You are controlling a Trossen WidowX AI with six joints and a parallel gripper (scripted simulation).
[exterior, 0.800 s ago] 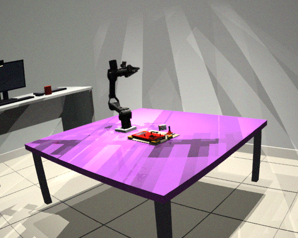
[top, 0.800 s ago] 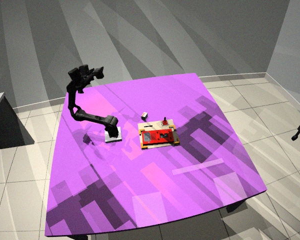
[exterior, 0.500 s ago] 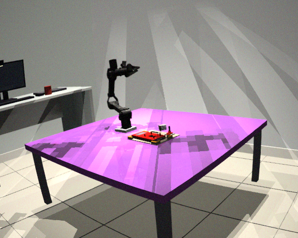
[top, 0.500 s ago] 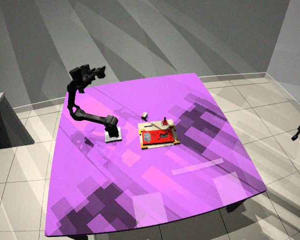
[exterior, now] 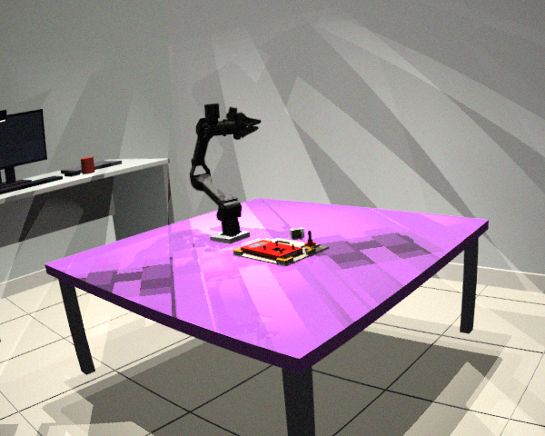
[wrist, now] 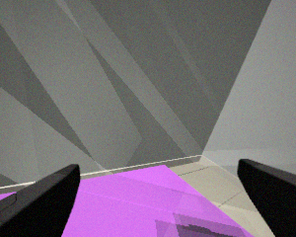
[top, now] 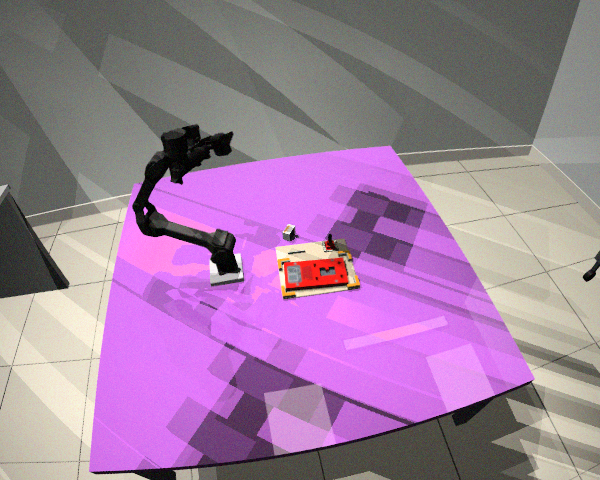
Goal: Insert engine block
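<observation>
The grey engine block is 17 cm ahead of my gripper tip, 7 cm to the right of it and 42 cm below it.
</observation>
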